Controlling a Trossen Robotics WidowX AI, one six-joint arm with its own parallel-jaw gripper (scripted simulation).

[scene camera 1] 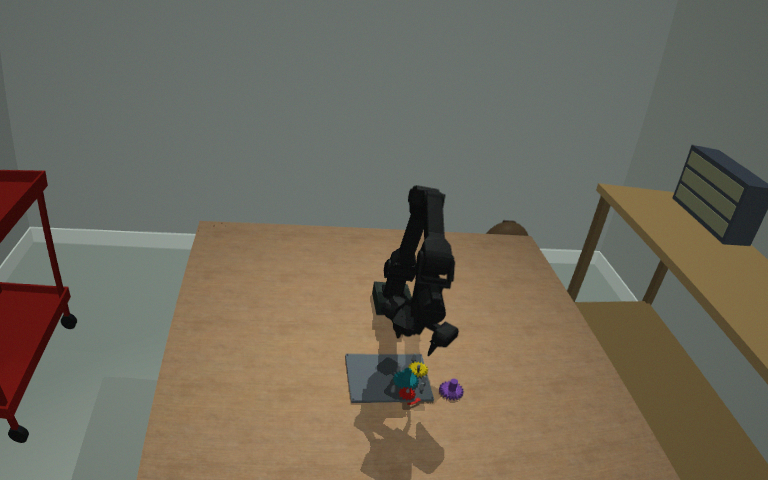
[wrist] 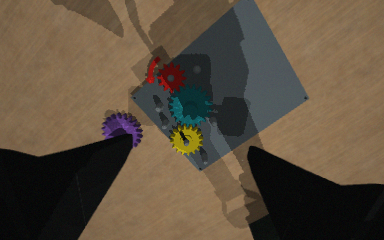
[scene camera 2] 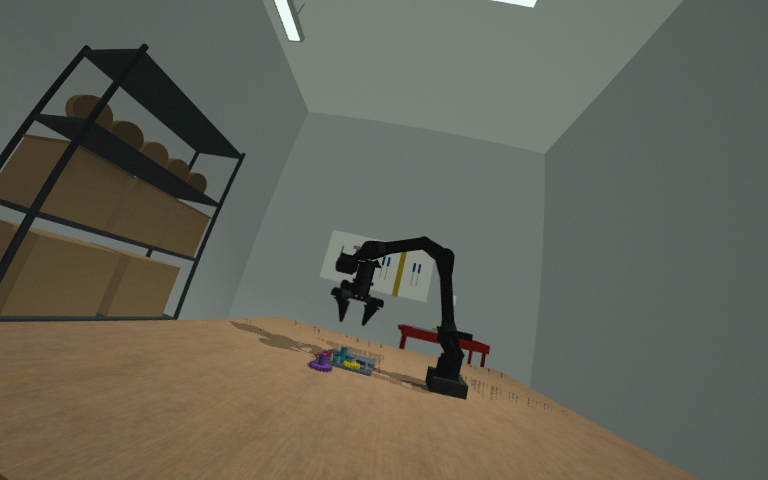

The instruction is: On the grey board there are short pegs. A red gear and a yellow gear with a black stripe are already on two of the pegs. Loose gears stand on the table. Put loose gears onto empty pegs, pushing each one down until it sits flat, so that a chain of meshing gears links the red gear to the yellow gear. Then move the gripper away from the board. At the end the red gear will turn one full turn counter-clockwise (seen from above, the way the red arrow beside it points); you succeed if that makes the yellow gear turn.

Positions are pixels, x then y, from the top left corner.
my gripper: scene camera 1 413, 346; wrist 191, 145; scene camera 2 352, 323
